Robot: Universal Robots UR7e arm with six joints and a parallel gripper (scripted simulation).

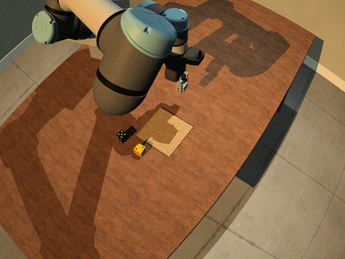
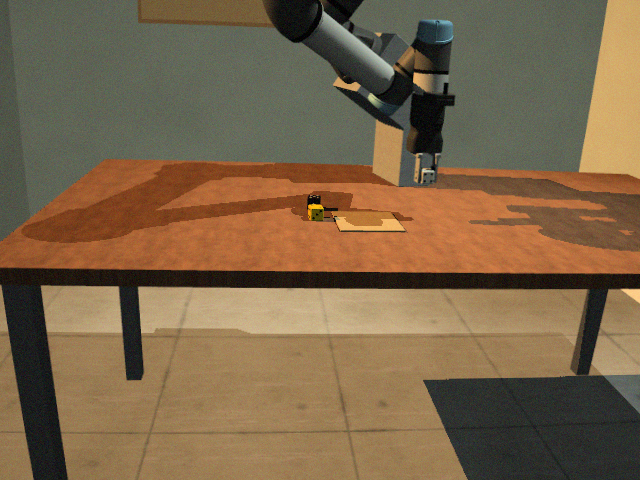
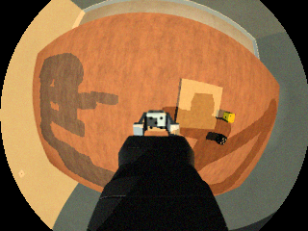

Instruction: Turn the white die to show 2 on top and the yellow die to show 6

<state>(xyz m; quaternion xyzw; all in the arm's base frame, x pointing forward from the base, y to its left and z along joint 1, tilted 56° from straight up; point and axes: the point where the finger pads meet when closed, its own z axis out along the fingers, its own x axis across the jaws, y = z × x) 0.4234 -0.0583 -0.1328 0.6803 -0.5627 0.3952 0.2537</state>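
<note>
Right now the tan mat is 130 mm to the right of my hand, 100 mm below it and 20 mm ahead of it. From my hand the other things lie so: white die: right at my hand; yellow die: 240 mm to the right, 90 mm below, 10 mm behind; black die: 240 mm to the right, 90 mm below, 90 mm behind.
</note>
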